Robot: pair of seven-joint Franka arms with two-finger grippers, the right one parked.
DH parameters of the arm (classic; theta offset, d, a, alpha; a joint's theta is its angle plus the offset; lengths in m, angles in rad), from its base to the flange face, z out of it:
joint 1: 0 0.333 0 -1.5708
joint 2: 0 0 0 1.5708
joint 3: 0 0.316 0.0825 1.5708
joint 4: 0 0 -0.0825 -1.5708
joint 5: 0 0.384 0 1.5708
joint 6: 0 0 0.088 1.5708
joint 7: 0 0.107 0 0
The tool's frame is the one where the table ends.
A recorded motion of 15 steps. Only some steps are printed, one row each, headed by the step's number.
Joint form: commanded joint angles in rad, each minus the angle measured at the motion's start. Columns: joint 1, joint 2, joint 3, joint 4, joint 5, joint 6, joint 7.
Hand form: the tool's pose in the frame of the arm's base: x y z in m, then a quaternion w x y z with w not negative. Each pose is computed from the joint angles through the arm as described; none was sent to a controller.
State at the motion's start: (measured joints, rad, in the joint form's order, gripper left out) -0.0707 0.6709 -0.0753 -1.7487 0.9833 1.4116 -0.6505
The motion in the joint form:
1: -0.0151 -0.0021 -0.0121 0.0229 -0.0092 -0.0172 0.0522
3: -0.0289 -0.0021 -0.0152 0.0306 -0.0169 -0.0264 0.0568
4: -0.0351 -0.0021 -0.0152 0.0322 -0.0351 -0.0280 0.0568
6: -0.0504 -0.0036 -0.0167 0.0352 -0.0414 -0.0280 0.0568
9: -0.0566 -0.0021 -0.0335 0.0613 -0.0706 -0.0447 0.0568
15: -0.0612 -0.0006 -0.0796 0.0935 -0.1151 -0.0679 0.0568
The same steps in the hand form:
1: 0.5861 0.0030 0.2040 0.54705 -0.80348 -0.01743 0.23418
3: 0.5869 -0.0068 0.2064 0.54634 -0.80430 -0.01370 0.23331
4: 0.5857 -0.0115 0.2058 0.54084 -0.80708 -0.01499 0.23640
6: 0.5860 -0.0218 0.2072 0.53983 -0.80912 -0.01044 0.23193
9: 0.5891 -0.0361 0.2133 0.52879 -0.81641 -0.01485 0.23161
15: 0.5902 -0.0659 0.2206 0.50749 -0.82990 -0.01182 0.23149

